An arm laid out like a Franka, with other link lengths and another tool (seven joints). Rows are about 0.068 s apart.
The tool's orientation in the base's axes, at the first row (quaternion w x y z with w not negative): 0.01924 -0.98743 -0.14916 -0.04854
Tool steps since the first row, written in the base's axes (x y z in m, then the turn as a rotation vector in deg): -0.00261 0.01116 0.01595 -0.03 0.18 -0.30; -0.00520 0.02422 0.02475 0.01 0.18 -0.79; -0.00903 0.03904 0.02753 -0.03 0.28 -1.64; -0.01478 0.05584 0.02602 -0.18 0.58 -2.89; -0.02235 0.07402 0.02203 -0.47 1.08 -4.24; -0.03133 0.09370 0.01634 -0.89 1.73 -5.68; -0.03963 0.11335 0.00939 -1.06 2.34 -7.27; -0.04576 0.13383 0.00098 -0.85 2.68 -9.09; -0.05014 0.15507 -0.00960 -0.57 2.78 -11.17
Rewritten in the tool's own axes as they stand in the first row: 0.00241 -0.01180 -0.01551 -0.01 -0.17 0.31; 0.00466 -0.02525 -0.02381 -0.02 -0.15 0.80; 0.00564 -0.04060 -0.02614 -0.11 -0.24 1.64; 0.00494 -0.05831 -0.02428 -0.29 -0.54 2.89; 0.00265 -0.07781 -0.02004 -0.56 -1.07 4.23; -0.00070 -0.09913 -0.01416 -0.92 -1.78 5.66; -0.00355 -0.12019 -0.00696 -1.06 -2.38 7.26; -0.00424 -0.14136 0.00192 -0.95 -2.60 9.10; -0.00326 -0.16269 0.01317 -0.86 -2.56 11.20
